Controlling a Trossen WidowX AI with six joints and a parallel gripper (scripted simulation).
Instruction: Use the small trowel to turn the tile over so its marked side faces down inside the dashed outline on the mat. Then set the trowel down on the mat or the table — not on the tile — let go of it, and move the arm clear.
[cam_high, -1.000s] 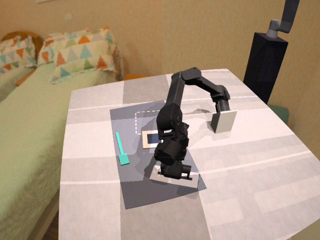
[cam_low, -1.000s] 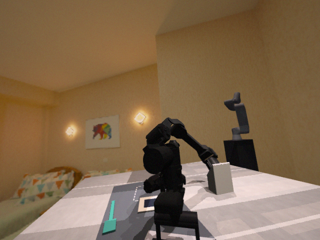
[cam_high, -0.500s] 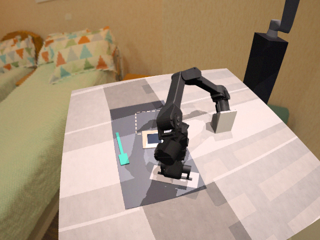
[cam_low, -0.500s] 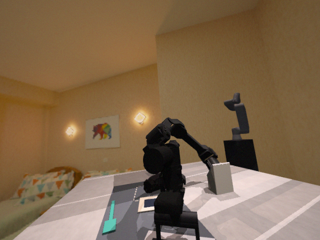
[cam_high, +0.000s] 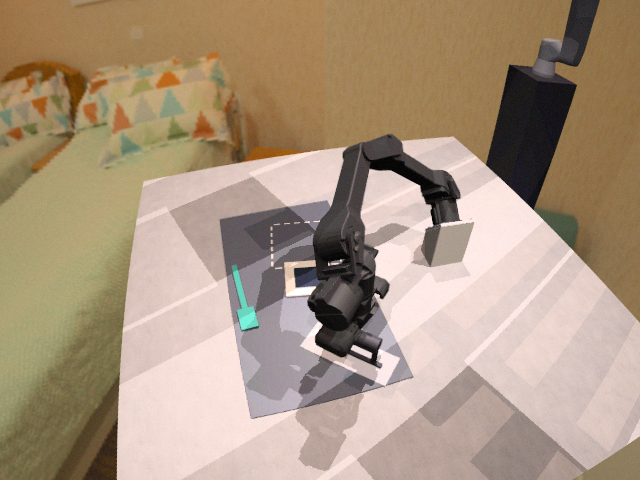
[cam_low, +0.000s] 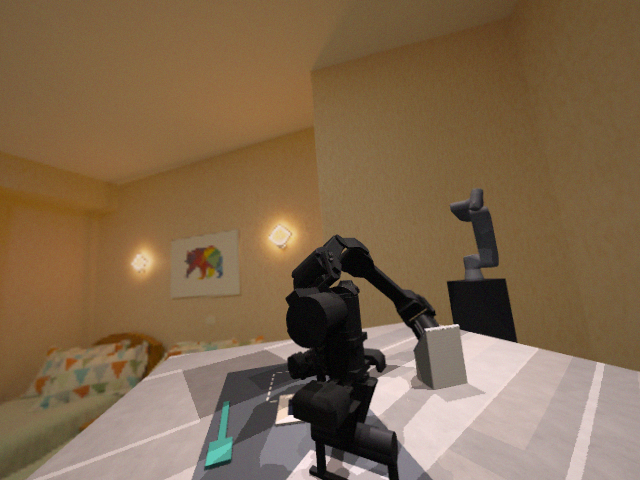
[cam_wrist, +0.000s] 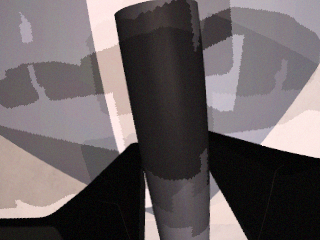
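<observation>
My gripper tip is now 20 mm short of the white-bladed tool, 10 mm to the left of it and 30 mm above it. From my gripper tip the other things lie so: tile (60 mm ahead, 230 mm to the right, 60 mm below); then teal trowel (220 mm ahead, 170 mm to the right, 60 mm below); then grey mat (90 mm ahead, 210 mm to the right, 80 mm below).
</observation>
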